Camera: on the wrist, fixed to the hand. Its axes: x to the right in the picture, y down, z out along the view.
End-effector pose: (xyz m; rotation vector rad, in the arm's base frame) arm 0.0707 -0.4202 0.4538 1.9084 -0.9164 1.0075
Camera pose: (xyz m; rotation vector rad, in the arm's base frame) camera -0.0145 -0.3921 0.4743 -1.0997 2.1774 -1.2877
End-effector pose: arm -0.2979 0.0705 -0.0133 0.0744 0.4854 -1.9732
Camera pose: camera -0.2382 0.0896 -0.0807 0.1894 -0.2120 -0.4722
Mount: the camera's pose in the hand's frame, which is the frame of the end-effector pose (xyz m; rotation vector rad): -0.0250 0.0660 -0.0591 0.3433 -0.4052 1.5570
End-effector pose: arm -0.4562 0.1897 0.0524 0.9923 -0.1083 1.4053
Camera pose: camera -0.5462 0.1980 0.0347 -1.4378 1.0838 -2.4221
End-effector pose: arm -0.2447 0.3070 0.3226 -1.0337 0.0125 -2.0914
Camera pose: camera -0.2331 0.2593 0.2447 -0.7492 0.1837 -0.4447
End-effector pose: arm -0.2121 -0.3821 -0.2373 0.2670 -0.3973 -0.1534
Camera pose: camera -0.2049 -0.3008 -0.2799 0.1994 -0.9334 1.4198
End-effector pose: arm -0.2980 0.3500 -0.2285 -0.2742 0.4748 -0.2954
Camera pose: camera -0.3337 0.4081 -0.2903 0.4050 0.1248 1.1750
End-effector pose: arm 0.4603 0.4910 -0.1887 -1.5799 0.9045 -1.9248
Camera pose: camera 0.4053 0.4764 -0.2610 -0.5438 1.0172 -0.5499
